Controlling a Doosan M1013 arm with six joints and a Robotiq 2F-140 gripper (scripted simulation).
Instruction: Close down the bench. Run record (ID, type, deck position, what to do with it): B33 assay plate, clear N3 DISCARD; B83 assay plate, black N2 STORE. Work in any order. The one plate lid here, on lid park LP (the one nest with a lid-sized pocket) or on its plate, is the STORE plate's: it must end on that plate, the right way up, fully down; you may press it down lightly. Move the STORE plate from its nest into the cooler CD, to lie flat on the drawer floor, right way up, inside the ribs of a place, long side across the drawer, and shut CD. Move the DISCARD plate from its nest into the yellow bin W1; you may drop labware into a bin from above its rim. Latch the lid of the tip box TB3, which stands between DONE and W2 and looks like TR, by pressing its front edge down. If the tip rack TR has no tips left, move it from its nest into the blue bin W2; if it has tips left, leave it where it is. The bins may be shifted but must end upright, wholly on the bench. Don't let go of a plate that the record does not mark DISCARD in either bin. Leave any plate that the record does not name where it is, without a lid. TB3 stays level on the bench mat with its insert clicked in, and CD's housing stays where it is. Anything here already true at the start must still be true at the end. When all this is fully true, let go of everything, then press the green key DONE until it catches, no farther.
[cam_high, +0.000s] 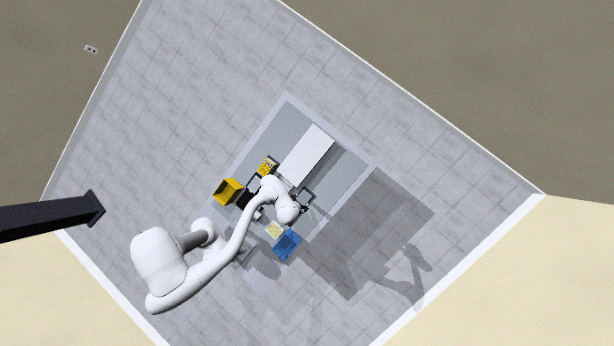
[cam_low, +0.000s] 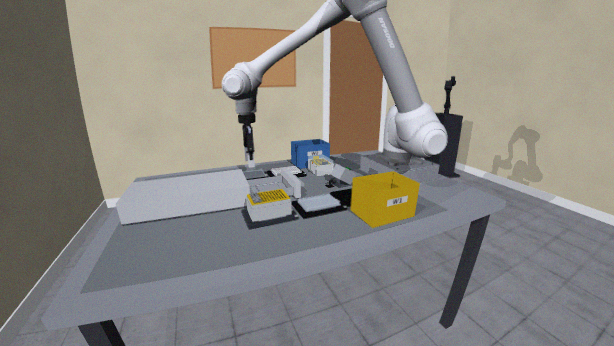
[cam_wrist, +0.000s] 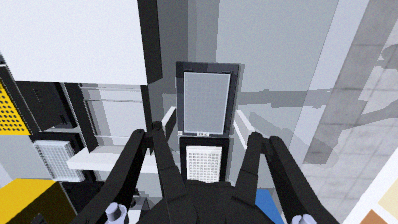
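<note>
My gripper is now 70 mm above the see-through plate lid. Round my hand: cooler CD: 210 mm to the left, 90 mm ahead, 70 mm below; then drawer: 190 mm to the left, 70 mm below, 40 mm behind; then black plate: 80 mm below.
</note>
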